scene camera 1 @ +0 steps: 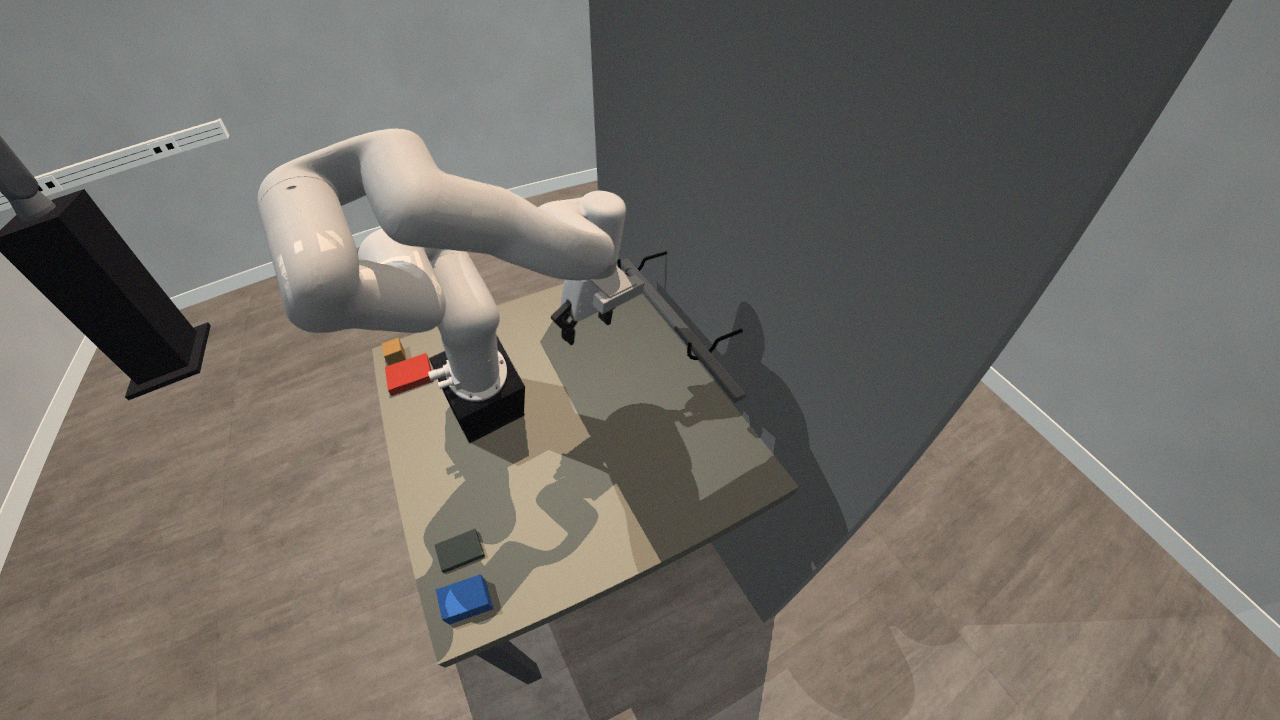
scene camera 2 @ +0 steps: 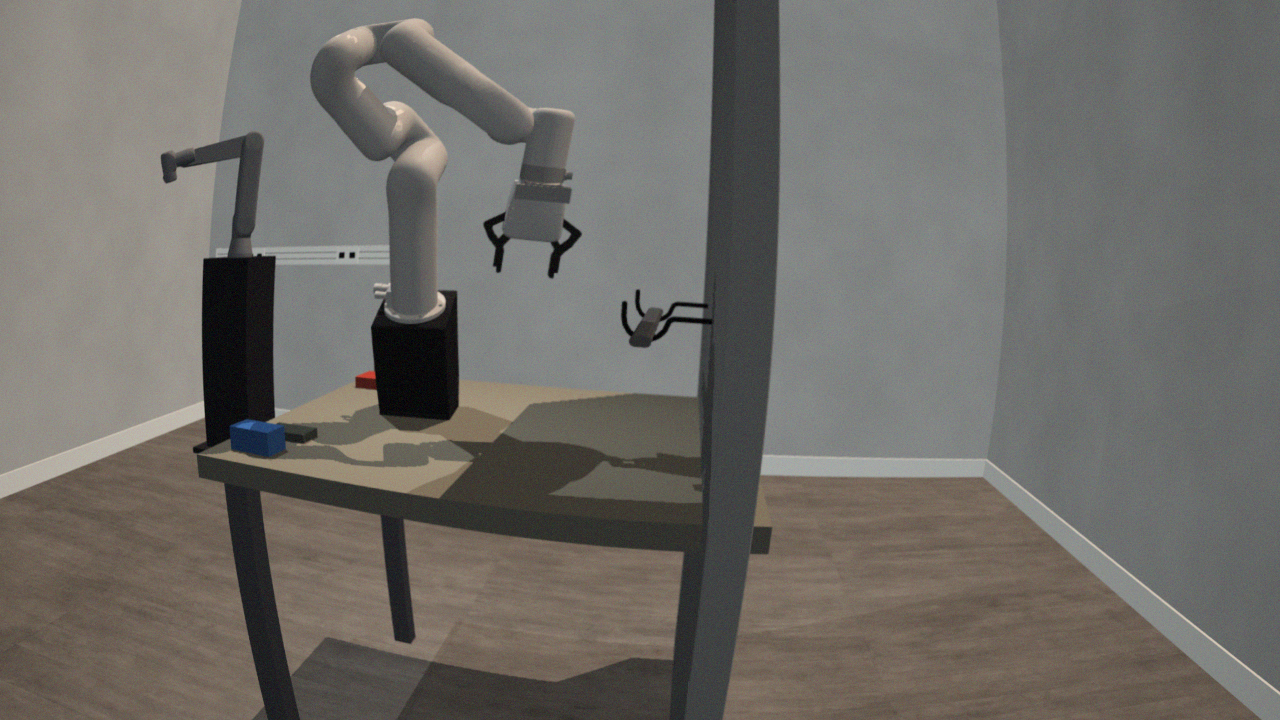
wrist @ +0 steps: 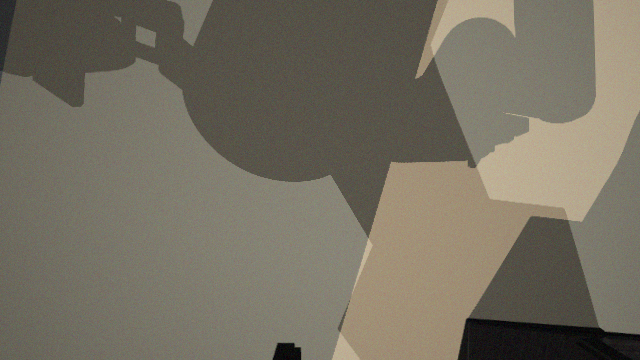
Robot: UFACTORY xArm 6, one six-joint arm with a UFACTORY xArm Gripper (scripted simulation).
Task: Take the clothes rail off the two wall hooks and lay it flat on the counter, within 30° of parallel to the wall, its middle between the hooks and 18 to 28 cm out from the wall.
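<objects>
In the wrist view a blue block is out of frame, yet I can see it in scene camera 1 and in scene camera 2. On the block (scene camera 1: 467,598) and (scene camera 2: 258,427) are the same spot.
</objects>
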